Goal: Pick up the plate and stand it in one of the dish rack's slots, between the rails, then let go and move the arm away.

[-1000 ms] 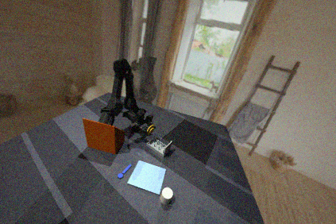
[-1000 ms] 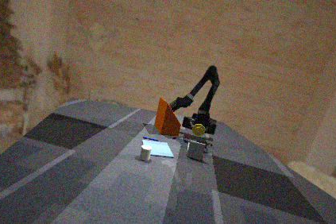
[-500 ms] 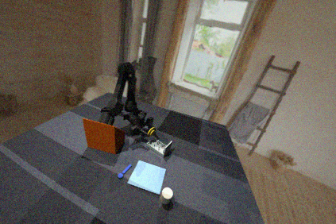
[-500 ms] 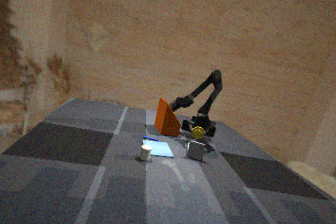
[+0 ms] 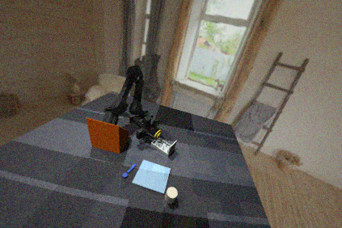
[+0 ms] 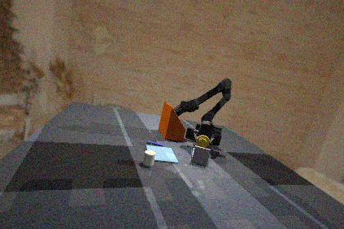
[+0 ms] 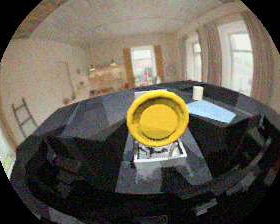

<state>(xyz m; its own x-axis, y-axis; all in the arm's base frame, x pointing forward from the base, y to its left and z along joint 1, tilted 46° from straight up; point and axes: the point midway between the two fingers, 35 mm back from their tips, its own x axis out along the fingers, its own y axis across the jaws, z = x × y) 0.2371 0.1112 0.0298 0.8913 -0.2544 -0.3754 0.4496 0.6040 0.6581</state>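
The dish rack lies 5 cm below my gripper tip, 4 cm ahead of it and 2 cm to the right of it. The rest, counted from my gripper tip: light blue sheet: 21 cm to the right, 7 cm below, 2 cm ahead; blue spoon: 23 cm to the right, 10 cm behind, 7 cm below; yellow plate: 1 cm behind.
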